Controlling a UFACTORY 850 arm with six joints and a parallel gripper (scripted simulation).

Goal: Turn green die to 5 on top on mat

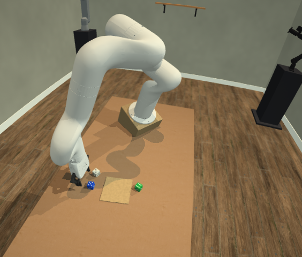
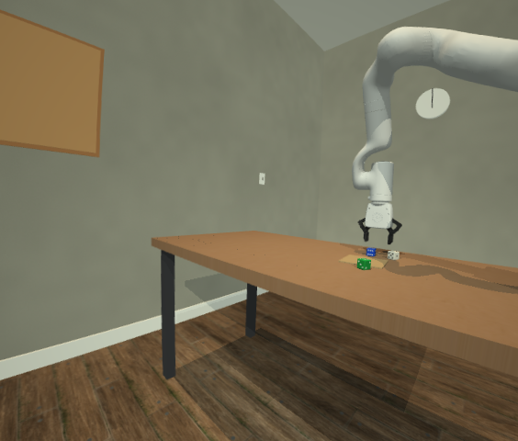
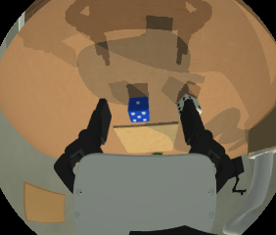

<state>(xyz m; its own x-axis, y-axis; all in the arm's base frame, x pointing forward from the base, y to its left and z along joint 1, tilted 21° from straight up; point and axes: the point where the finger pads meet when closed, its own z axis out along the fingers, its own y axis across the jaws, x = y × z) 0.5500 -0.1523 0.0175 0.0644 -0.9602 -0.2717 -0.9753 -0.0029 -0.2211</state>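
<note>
The blue die lies 40 mm to the left of my hand, 40 mm below it and 10 mm ahead of it. Also, from my hand: tan mat 170 mm to the left, 60 mm below, 20 mm behind; green die 270 mm to the left, 60 mm behind, 40 mm below; white die 70 mm behind, 40 mm below, 30 mm to the left.
</note>
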